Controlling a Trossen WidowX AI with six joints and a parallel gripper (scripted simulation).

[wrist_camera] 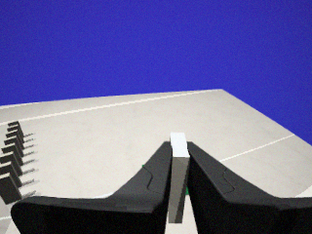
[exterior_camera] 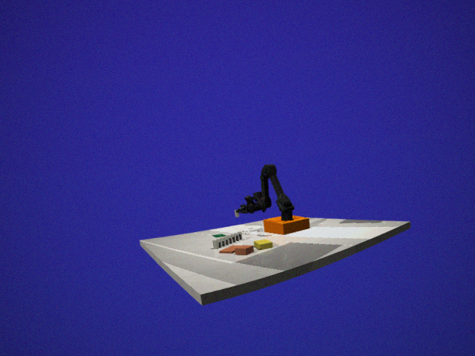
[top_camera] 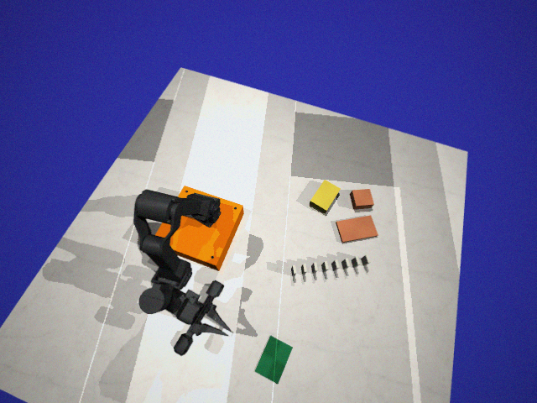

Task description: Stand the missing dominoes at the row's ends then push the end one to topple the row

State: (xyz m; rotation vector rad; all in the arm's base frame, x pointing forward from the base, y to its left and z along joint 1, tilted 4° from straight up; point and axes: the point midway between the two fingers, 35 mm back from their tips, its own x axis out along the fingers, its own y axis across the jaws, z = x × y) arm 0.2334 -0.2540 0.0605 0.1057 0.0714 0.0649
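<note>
Now: the flat green piece 150 mm below my gripper tip and 140 mm ahead of it. Also, from my gripper tip: yellow block (550 mm to the left, 140 mm below, 20 mm ahead); brown block (610 mm to the left, 140 mm below, 140 mm ahead); flat orange block (500 mm to the left, 180 mm ahead, 150 mm below).
</note>
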